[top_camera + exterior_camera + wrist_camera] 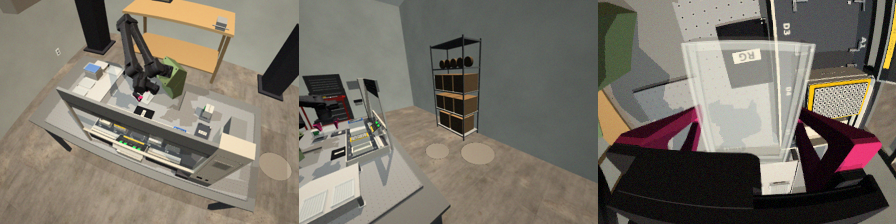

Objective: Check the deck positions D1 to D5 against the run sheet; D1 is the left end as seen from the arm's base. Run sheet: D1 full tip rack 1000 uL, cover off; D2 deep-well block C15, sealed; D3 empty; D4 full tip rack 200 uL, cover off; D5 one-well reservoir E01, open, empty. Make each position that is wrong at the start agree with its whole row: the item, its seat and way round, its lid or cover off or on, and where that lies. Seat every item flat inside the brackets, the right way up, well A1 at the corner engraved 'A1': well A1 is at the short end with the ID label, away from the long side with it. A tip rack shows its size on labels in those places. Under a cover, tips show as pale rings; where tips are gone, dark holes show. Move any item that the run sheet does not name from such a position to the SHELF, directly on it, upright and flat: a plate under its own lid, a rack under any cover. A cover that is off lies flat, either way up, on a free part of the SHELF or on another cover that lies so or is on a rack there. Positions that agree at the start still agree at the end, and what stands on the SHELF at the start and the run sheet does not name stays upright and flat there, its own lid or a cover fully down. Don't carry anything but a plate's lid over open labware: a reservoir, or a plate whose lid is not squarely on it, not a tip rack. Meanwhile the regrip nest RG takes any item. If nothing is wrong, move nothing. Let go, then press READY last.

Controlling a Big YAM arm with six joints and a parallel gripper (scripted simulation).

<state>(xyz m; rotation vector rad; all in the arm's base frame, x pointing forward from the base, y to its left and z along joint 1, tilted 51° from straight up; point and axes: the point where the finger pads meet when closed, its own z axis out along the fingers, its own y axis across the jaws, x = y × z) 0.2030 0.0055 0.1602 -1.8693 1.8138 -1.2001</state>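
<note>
My hand is right at the clear tip-rack cover. The rest, counted from my hand: yellow-labelled tip rack: 170 mm ahead, 120 mm below, 70 mm to the right; then one-well reservoir: 200 mm to the right, 160 mm ahead, 150 mm below; then black regrip nest: 210 mm below.
</note>
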